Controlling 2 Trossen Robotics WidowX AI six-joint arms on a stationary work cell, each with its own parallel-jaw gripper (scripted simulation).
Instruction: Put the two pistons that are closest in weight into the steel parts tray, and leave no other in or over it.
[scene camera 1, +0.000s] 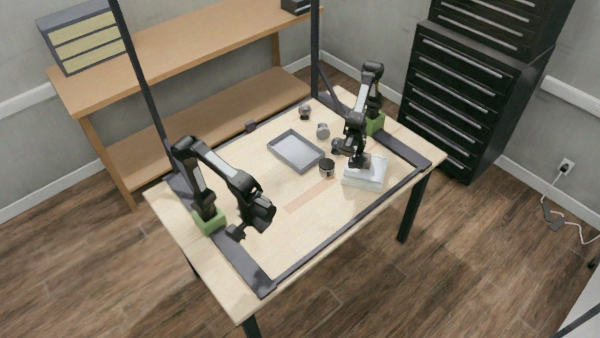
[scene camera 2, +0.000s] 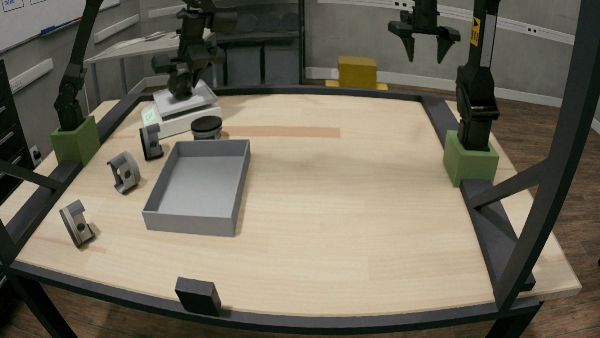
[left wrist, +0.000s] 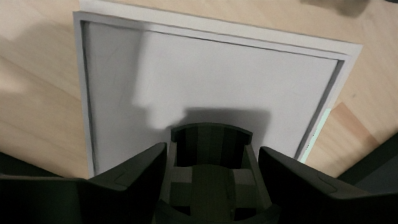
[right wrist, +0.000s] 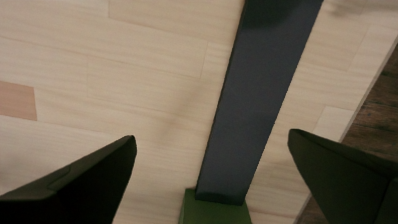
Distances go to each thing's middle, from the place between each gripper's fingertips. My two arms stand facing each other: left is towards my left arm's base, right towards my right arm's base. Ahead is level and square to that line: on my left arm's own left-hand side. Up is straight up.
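Scene:
The grey pan (scene camera 2: 168, 104) is 600 mm to the left of my right hand, 30 mm behind it and 140 mm below it. Then there is the white scale (scene camera 2: 179, 122), which I find 610 mm to the left of my right hand, 30 mm behind it and 160 mm below it, while the steel parts tray (scene camera 2: 199, 178) is 450 mm to the left of my right hand, 340 mm behind it and 190 mm below it.
The steel parts tray is 290 mm behind my left hand, 130 mm to the right of it and 110 mm below it. The white scale is 30 mm to the left of my left hand, 20 mm ahead of it and 90 mm below it. As for the grey pan, it is 20 mm ahead of my left hand, 20 mm to the left of it and 70 mm below it.

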